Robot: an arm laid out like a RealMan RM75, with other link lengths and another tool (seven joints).
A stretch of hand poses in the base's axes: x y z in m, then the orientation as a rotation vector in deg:
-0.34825 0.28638 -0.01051 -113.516 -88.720 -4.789
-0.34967 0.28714 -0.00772 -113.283 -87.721 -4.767
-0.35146 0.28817 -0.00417 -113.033 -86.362 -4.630
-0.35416 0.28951 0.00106 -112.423 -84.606 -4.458
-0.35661 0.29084 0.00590 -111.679 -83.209 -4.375
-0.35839 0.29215 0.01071 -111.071 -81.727 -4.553
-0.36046 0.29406 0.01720 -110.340 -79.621 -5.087
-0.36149 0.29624 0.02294 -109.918 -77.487 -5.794
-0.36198 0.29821 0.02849 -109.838 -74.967 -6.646
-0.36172 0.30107 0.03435 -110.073 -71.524 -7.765
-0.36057 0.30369 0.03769 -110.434 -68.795 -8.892
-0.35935 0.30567 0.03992 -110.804 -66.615 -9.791
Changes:
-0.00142 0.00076 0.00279 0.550 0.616 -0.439
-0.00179 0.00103 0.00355 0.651 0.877 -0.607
-0.00270 0.00134 0.00523 1.044 1.228 -0.663
-0.00245 0.00133 0.00484 1.038 1.032 -0.430
-0.00178 0.00131 0.00481 1.074 0.877 -0.616
-0.00207 0.00191 0.00649 1.536 1.031 -1.027
-0.00103 0.00218 0.00574 1.373 0.839 -1.247
-0.00049 0.00197 0.00555 1.290 0.843 -1.682
0.00026 0.00286 0.00586 1.441 1.059 -2.465
0.00115 0.00262 0.00334 1.056 0.621 -2.130
0.00122 0.00198 0.00223 0.754 0.462 -1.750

